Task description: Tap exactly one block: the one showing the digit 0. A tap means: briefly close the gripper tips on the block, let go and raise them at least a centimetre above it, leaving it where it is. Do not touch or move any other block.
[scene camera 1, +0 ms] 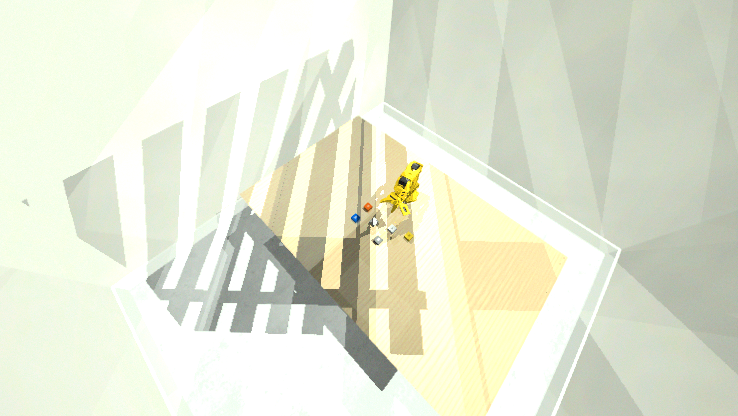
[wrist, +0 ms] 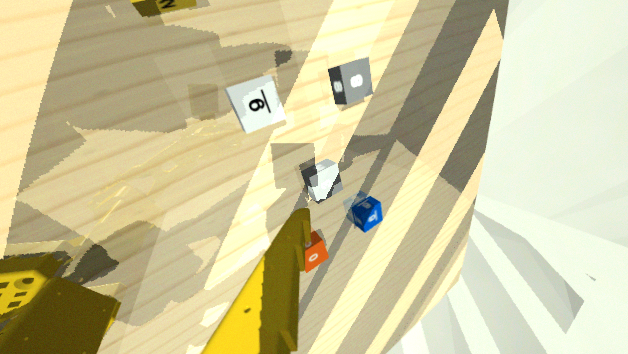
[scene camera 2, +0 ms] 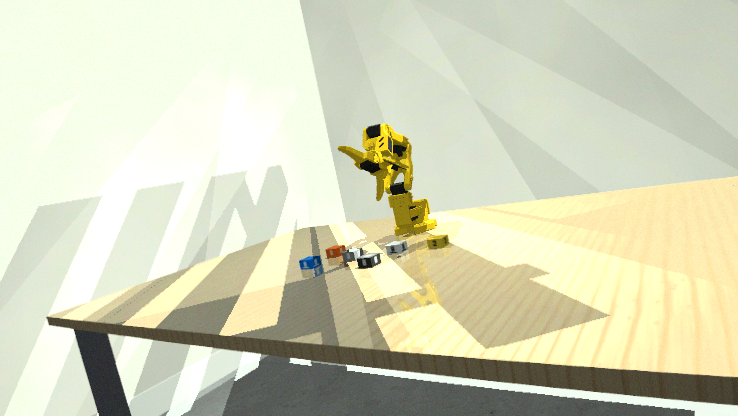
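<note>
The orange block (scene camera 1: 367, 206) (scene camera 2: 335, 251) (wrist: 315, 254) shows a 0 in the wrist view, where the notched jaw covers its left part. It sits on the table near the blue block (scene camera 1: 355, 218) (scene camera 2: 310, 263) (wrist: 367, 214) and the light grey block (scene camera 1: 374, 221) (scene camera 2: 352, 254) (wrist: 322, 181), whose digit is washed out. My gripper (scene camera 1: 394, 207) (scene camera 2: 359, 174) is fully open and empty, high above the table, between the arm's base and the blocks. In the wrist view one notched jaw shows, its tip drawn just above and left of the orange block.
A dark block (scene camera 1: 377, 240) (scene camera 2: 368, 260) (wrist: 352, 81) shows 8. A white block (scene camera 1: 392, 228) (scene camera 2: 396, 248) (wrist: 256, 104) shows an underlined digit. A yellow block (scene camera 1: 408, 236) (scene camera 2: 437, 241) (wrist: 180, 4) reads 2 in scene camera 2. Hard light stripes cross the wooden table (scene camera 1: 506, 268) (scene camera 2: 646, 248).
</note>
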